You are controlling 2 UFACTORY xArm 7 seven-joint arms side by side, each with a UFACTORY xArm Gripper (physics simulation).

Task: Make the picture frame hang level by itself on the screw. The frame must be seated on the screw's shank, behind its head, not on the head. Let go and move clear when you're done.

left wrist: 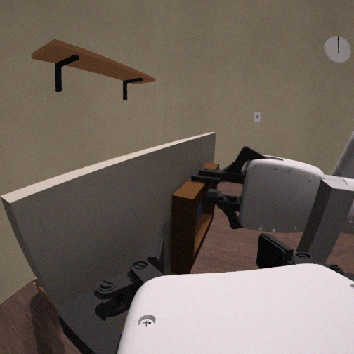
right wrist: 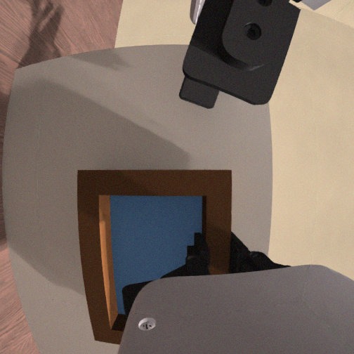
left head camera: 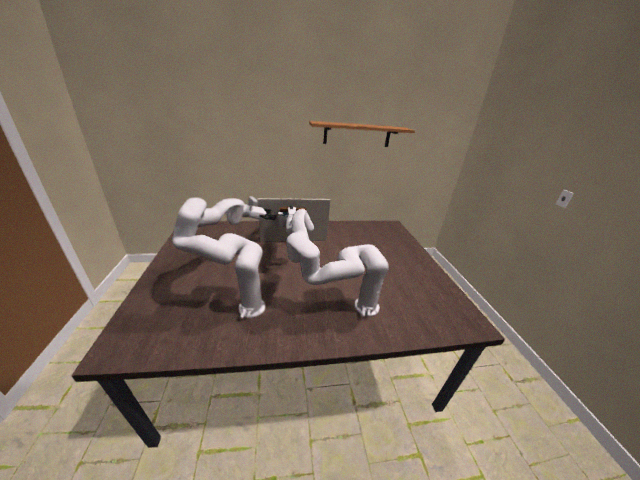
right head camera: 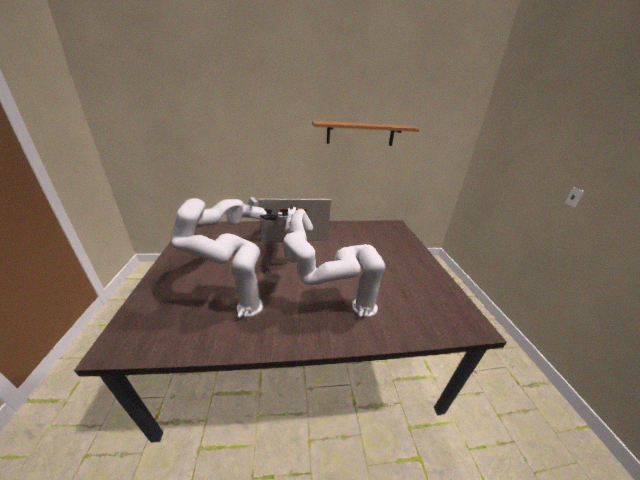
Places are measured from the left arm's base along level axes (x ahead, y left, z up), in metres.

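Pixels of known places: left gripper, fingertip midpoint: [left head camera: 273, 214] [right head camera: 273, 215]; right gripper, fingertip midpoint: [right head camera: 291, 209]; left arm's base, origin of the base link: [left head camera: 252, 308] [right head camera: 250, 307]; right arm's base, origin of the base link: [left head camera: 366, 307] [right head camera: 364, 307].
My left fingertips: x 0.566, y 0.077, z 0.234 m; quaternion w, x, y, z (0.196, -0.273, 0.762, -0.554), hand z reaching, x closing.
Ahead of a thing's pixels: the offset from my left fingertips to its middle. "pt": to the spot under its first point. Level surfaces: height alone.
The brown picture frame @(pt 0.059 m right, 0.053 m ahead, 0.022 m up) [left head camera: 284, 209] [right head camera: 283, 209] [left wrist: 184, 232] [right wrist: 154, 182], with a blue picture inside, is upright in front of the grey upright board @(pt 0.287 m right, 0.155 m ahead, 0.125 m down) [left head camera: 320, 227] [right head camera: 321, 227] [left wrist: 125, 195] [right wrist: 50, 150]. It looks roughly level and close to the board; contact cannot be told. My right gripper [left wrist: 192, 183] [right wrist: 211, 247] is shut on its top bar. My left gripper [left wrist: 212, 251] is open and empty, beside the frame in front of the board. Its black finger [right wrist: 240, 60] shows in the right wrist view. The screw does not show; how the frame sits on it is hidden.
The board stands at the far side of the dark wooden table @(0.234 m down) [left head camera: 413, 310] [right head camera: 413, 310]. An orange-brown wall shelf [left head camera: 361, 126] [right head camera: 364, 126] [left wrist: 95, 60] is above and behind. Both grippers are close together at the board. A round clock [left wrist: 337, 49] hangs on a wall.
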